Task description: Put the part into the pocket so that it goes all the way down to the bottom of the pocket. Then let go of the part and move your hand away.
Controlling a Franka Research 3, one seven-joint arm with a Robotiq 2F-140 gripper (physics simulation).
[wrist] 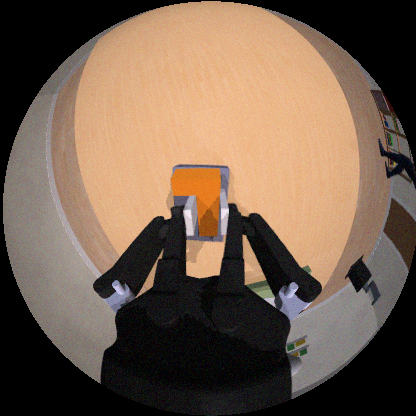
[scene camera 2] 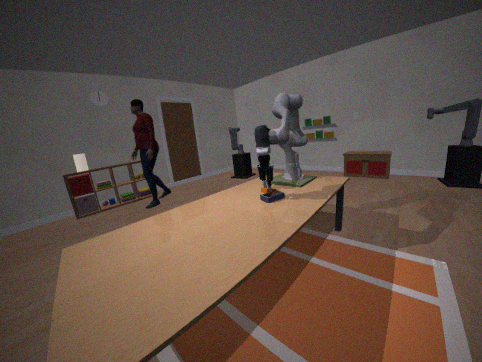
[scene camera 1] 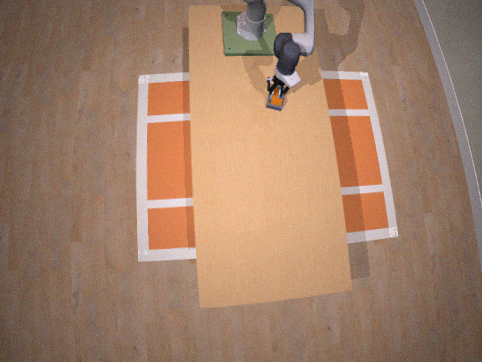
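The orange L-shaped part is between the fingers of my gripper, which is shut on its long leg. The grey-blue pocket block stands on the table under the part. In the wrist view the part's short leg reaches over the block's left rim, and the part looks raised above the block. The block's right and far rims show. The part and the fingers hide most of the pocket, so its bottom does not show.
The wooden table stretches away in front of the block. The green base plate of the arm is behind my gripper. A person is beside a low shelf unit at the left wall.
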